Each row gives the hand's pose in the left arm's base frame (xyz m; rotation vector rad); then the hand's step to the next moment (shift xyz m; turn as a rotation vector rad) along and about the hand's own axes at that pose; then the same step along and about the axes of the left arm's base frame.
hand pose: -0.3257 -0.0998 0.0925 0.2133 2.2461 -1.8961
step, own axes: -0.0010 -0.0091 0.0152 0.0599 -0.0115 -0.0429
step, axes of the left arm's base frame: -0.0003 -0.0165 0.0065 -0.0632 0.0394 0.0036
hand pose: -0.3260 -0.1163 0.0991 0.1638 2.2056 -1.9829
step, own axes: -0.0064 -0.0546 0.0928 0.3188 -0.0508 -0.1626
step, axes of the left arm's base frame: 0.0006 -0.0980 0.0452 -0.3308 0.1457 0.0023
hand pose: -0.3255 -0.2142 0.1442 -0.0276 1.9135 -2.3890
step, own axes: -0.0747 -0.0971 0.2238 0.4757 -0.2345 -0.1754
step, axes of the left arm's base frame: 0.0838 -0.1913 0.1465 -0.4975 0.1863 0.1729
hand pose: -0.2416 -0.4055 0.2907 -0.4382 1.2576 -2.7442
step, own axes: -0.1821 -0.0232 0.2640 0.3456 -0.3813 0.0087
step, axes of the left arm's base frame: 0.2527 -0.1403 0.1409 -0.3136 0.1748 0.3688
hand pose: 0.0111 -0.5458 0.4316 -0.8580 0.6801 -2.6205
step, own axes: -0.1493 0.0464 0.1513 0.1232 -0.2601 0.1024
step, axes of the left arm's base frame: 0.2153 -0.0288 0.0124 -0.0671 0.1330 0.2667
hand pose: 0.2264 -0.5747 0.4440 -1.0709 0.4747 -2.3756
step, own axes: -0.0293 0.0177 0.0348 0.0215 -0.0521 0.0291
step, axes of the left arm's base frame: 0.0486 -0.0020 -0.0042 -0.0050 0.0275 0.0570
